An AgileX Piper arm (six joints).
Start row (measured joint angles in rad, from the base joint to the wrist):
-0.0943, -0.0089, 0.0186, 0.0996, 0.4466, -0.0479
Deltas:
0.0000, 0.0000, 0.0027, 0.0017, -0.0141, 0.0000
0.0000, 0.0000, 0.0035, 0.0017, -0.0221, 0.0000
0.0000, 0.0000, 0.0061, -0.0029, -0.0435, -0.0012
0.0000, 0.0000, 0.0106, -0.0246, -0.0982, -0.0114
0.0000, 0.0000, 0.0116, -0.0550, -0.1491, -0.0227
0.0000, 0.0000, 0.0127, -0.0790, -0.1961, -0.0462
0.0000, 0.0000, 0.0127, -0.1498, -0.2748, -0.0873
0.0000, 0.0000, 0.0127, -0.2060, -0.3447, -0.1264
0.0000, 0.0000, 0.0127, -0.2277, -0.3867, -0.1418
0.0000, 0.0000, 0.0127, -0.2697, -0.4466, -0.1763
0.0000, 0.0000, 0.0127, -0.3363, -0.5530, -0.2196
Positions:
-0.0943, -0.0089, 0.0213, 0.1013, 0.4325, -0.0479
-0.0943, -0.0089, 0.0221, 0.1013, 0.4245, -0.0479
-0.0943, -0.0089, 0.0247, 0.0967, 0.4031, -0.0491
-0.0943, -0.0089, 0.0292, 0.0750, 0.3484, -0.0593
-0.0943, -0.0089, 0.0302, 0.0446, 0.2975, -0.0706
-0.0943, -0.0089, 0.0313, 0.0206, 0.2505, -0.0941
-0.0943, -0.0089, 0.0313, -0.0502, 0.1718, -0.1352
-0.0943, -0.0089, 0.0313, -0.1064, 0.1019, -0.1743
-0.0943, -0.0089, 0.0313, -0.1281, 0.0599, -0.1897
-0.0943, -0.0089, 0.0313, -0.1701, 0.0000, -0.2242
-0.0943, -0.0089, 0.0313, -0.2367, -0.1064, -0.2675

